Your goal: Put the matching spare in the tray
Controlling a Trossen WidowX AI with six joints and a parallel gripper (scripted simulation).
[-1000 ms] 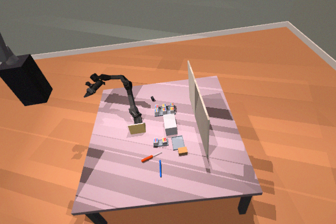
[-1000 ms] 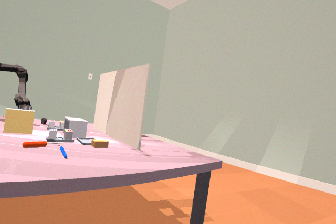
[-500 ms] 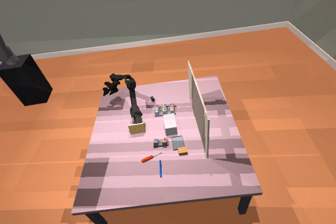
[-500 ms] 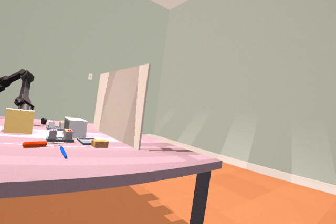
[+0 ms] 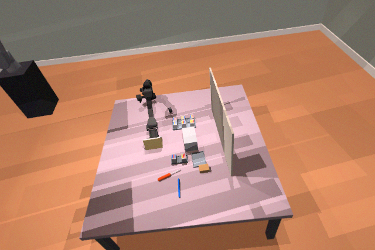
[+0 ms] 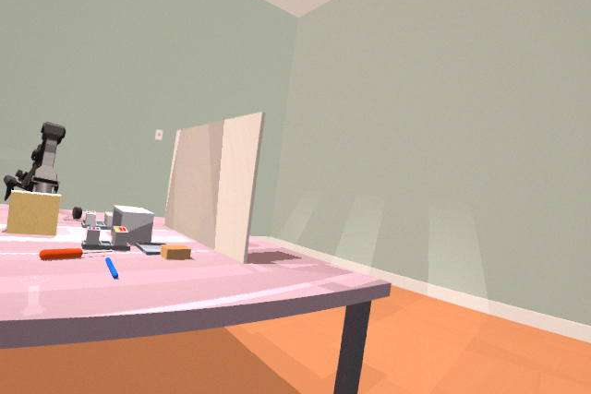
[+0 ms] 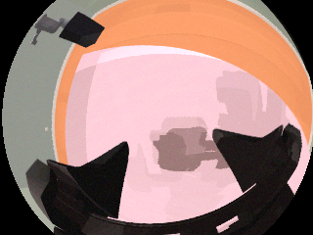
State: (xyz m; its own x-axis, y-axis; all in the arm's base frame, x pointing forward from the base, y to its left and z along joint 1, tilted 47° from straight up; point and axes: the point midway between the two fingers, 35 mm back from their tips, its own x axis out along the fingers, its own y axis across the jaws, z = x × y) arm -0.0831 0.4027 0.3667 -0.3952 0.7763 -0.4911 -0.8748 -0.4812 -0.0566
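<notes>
My gripper tip is now 340 mm to the left of the grey spare, 280 mm short of it and 20 mm below it. From my gripper tip the other things lie so: grey mounted unit: 580 mm to the right, 380 mm ahead, 30 mm above; then grey tray: 760 mm to the right, 410 mm ahead, 10 mm below; then rack: 730 mm to the right, 270 mm ahead, 10 mm below.
</notes>
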